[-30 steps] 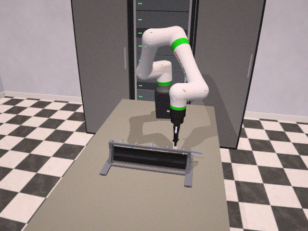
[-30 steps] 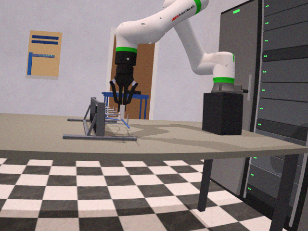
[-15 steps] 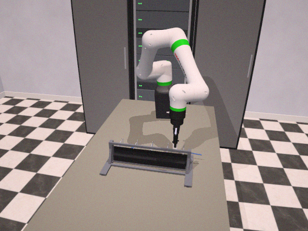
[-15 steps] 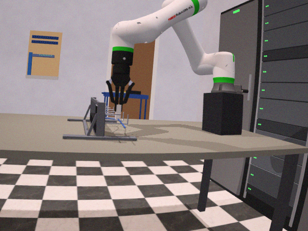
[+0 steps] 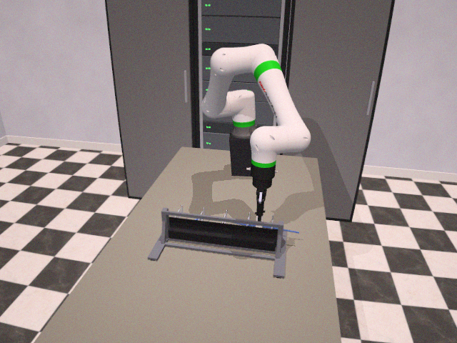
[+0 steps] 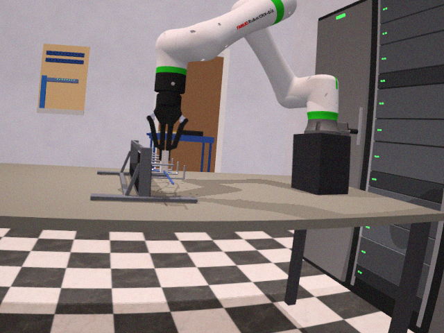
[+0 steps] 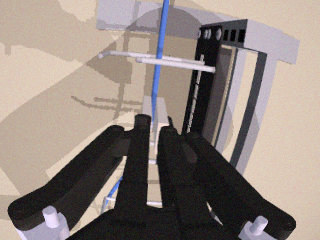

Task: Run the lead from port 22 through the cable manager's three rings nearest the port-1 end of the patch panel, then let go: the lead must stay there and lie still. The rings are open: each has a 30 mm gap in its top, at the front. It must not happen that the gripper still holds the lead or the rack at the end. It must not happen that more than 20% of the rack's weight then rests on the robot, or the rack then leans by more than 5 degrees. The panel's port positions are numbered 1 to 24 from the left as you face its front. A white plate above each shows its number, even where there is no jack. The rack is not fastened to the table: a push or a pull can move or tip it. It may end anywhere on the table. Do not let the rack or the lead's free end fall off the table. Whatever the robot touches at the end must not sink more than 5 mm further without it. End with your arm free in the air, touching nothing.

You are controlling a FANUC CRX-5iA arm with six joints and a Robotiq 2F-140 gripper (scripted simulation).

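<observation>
Now: hand 160 mm to the right of the lead's free end, 40 mm above it and 10 mm past it. Also, from my hand: grey rack 140 mm to the right, 80 mm ahead, 30 mm below.
</observation>
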